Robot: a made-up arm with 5 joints.
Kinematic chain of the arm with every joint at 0, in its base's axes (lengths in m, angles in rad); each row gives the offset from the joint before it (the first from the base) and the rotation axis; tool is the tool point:
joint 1: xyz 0 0 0.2 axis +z
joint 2: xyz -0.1 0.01 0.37 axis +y
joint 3: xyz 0.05 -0.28 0 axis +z
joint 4: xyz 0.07 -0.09 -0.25 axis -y
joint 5: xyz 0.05 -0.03 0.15 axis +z
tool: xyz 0 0.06 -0.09
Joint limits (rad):
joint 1: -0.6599..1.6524
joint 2: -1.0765..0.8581
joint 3: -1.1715..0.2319
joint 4: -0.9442..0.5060
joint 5: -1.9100..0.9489
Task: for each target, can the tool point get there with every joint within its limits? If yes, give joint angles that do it. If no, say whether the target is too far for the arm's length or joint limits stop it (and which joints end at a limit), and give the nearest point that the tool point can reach.
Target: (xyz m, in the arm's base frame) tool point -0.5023 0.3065 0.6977
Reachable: no: joint limits stop it (at a limit: joint 1, joint 2, joint 3, joint 4, joint 5) | nearest point -0.4124 -0.1125 0.4503 | short by 0.495 m
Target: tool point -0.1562 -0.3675 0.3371
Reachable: yes | joints -0.3459 0.4026 -0.4034 0.0714 -0.7009
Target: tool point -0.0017 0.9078 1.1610
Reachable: no: too far | nearest point 0.3129 0.3090 0.6560 | short by 0.844 m
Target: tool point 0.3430 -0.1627 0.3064
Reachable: yes | joints 1.2669 0.4146 -0.3628 -0.6880 0.3534
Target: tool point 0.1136 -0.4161 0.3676
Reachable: yes | joints 0.6266 0.5529 -1.0058 -0.2183 0.2139
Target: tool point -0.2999 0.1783 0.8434
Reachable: no: joint limits stop it (at a limit: joint 1, joint 2, joint 3, joint 4, joint 5) | nearest point -0.4124 -0.1125 0.4503 | short by 0.502 m
